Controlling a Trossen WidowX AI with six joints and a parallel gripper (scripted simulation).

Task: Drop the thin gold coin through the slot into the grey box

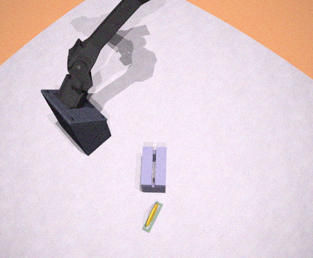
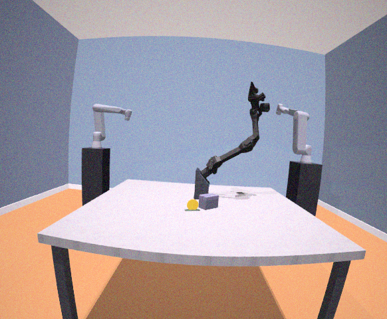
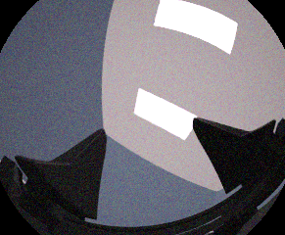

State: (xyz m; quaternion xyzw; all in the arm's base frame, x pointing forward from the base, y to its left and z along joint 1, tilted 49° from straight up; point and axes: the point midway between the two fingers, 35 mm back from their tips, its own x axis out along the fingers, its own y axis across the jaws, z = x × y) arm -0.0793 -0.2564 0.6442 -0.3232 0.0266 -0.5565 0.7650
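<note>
The gold coin lies 32 cm ahead of my gripper tip, 37 cm to the right of it and 77 cm below it.
</note>
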